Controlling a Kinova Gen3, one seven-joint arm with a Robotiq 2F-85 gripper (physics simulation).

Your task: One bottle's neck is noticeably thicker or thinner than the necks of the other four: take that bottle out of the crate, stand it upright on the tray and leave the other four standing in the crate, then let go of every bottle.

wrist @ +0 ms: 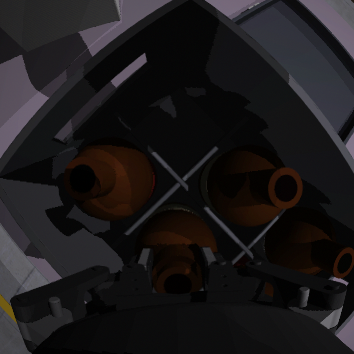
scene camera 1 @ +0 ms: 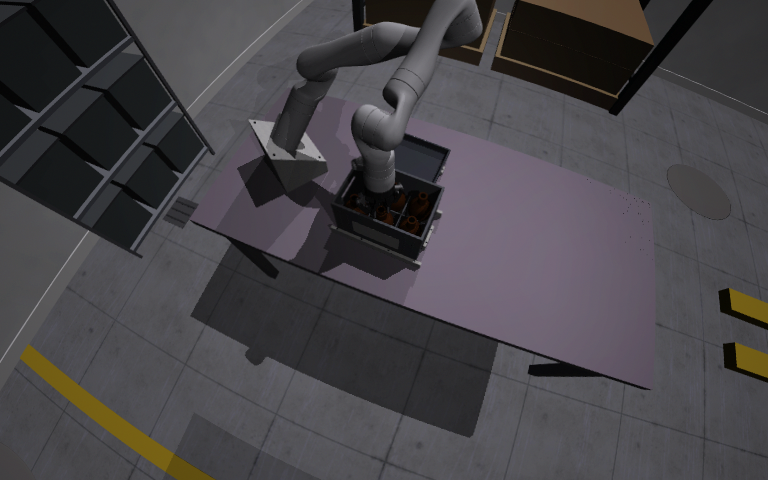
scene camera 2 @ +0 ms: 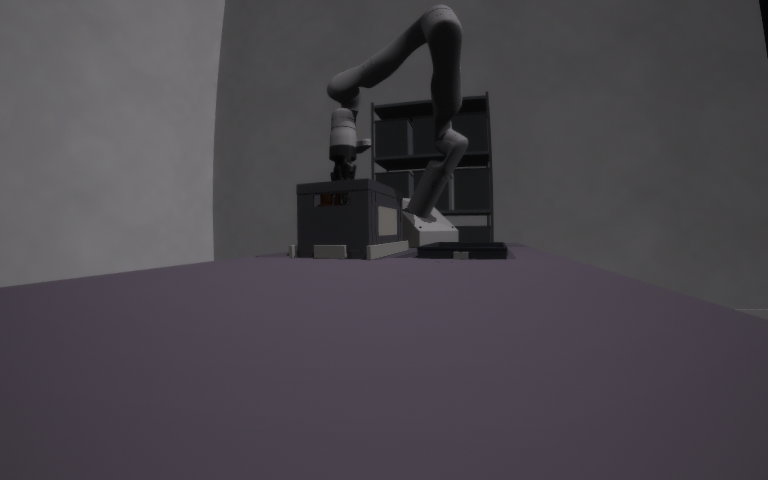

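Where they show: gripper, fingertip midpoint: (wrist: 176, 260) (scene camera 1: 380, 213); arm's base at its link origin: (scene camera 1: 284, 142) (scene camera 2: 418, 211).
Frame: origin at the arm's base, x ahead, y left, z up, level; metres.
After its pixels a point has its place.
Observation:
Five brown bottles stand in the dark crate (scene camera 1: 351, 224) {x 0.363, y -0.106, z -0.045 m} (scene camera 2: 334, 227) {x 0.558, y 0.030, z -0.065 m} (wrist: 300, 92) {x 0.376, y 0.079, z 0.040 m}. My gripper (scene camera 1: 382, 204) {x 0.426, y -0.046, z -0.002 m} (scene camera 2: 339, 196) {x 0.426, y -0.046, z -0.002 m} (wrist: 176, 260) {x 0.426, y -0.046, z -0.002 m} reaches down into it and is shut on the neck of the front-middle bottle (scene camera 1: 383, 217) {x 0.445, y -0.058, z 0.012 m} (wrist: 177, 232) {x 0.412, y -0.034, z -0.013 m}. That neck looks somewhat wider in the wrist view than the others, though the angles differ. The left bottle (scene camera 1: 355, 202) {x 0.356, y -0.068, z 0.023 m} (wrist: 120, 182) {x 0.357, y -0.048, z -0.008 m}, back-middle bottle (scene camera 1: 399, 199) {x 0.443, y 0.032, z -0.014 m} (wrist: 245, 192) {x 0.415, y 0.024, z -0.008 m}, back-right bottle (scene camera 1: 419, 204) {x 0.504, y 0.045, z -0.002 m} (wrist: 300, 245) {x 0.486, y 0.045, z -0.012 m} and front-right bottle (scene camera 1: 410, 226) {x 0.523, y -0.039, z 0.011 m} stand around it; my gripper mostly hides the last in the wrist view. The tray (scene camera 1: 421, 159) {x 0.381, y 0.295, z -0.129 m} (scene camera 2: 461, 255) {x 0.476, y 0.297, z -0.127 m} (wrist: 310, 55) {x 0.335, y 0.291, z -0.130 m} lies behind the crate.
Thin dividers (wrist: 165, 162) {x 0.361, y -0.012, z -0.041 m} separate the compartments, and the back-left compartment holds no bottle. The crate's high walls surround my fingers. The arm's base (scene camera 1: 294, 151) {x 0.050, y -0.008, z -0.008 m} (scene camera 2: 433, 226) {x 0.029, y 0.073, z -0.061 m} stands left of the crate on the purple table (scene camera 1: 526, 243) {x 0.861, y 0.207, z -0.135 m} (scene camera 2: 385, 350) {x 0.979, y 0.390, z -0.135 m}. Pale brackets (scene camera 1: 373, 246) {x 0.441, y -0.105, z -0.111 m} edge the crate's foot.

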